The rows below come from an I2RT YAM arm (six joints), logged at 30 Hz.
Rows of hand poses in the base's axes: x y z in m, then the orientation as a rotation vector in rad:
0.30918, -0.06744, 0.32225, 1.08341, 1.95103, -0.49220
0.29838, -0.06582, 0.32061, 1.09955, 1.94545, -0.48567
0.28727, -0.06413, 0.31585, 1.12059, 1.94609, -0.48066
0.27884, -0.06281, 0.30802, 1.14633, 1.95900, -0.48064
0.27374, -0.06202, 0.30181, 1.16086, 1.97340, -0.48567
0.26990, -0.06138, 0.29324, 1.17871, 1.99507, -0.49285
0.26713, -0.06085, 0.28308, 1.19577, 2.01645, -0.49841
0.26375, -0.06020, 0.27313, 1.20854, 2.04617, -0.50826
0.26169, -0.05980, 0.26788, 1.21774, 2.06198, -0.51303
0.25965, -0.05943, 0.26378, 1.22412, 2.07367, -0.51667
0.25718, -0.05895, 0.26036, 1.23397, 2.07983, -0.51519
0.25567, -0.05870, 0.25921, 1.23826, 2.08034, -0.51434
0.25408, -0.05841, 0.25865, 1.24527, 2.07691, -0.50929
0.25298, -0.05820, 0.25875, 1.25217, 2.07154, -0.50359
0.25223, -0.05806, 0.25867, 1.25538, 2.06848, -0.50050
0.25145, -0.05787, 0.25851, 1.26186, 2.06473, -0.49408
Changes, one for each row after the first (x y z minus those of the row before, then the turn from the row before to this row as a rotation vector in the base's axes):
-0.01080, 0.00162, -0.00164, 0.00899, -0.00571, -0.00996
-0.01111, 0.00169, -0.00476, 0.01323, 0.00076, -0.01245
-0.00843, 0.00132, -0.00783, 0.01807, 0.01379, -0.01451
-0.00510, 0.00079, -0.00621, 0.01056, 0.01595, -0.00819
-0.00384, 0.00064, -0.00857, 0.01419, 0.02328, -0.00942
-0.00277, 0.00053, -0.01016, 0.01456, 0.02216, -0.00838
-0.00338, 0.00065, -0.00995, 0.01407, 0.03020, -0.00483
-0.00206, 0.00040, -0.00525, 0.00883, 0.01620, -0.00409
-0.00204, 0.00037, -0.00410, 0.00628, 0.01196, -0.00276
-0.00247, 0.00048, -0.00342, 0.00796, 0.00569, -0.00492
-0.00151, 0.00025, -0.00115, 0.00256, 0.00069, -0.00258
-0.00159, 0.00029, -0.00056, 0.00415, -0.00399, -0.00417
-0.00110, 0.00021, 0.00010, 0.00356, -0.00582, -0.00437
-0.00075, 0.00014, -0.00008, 0.00163, -0.00335, -0.00205
-0.00078, 0.00019, -0.00016, 0.00453, -0.00495, -0.00351

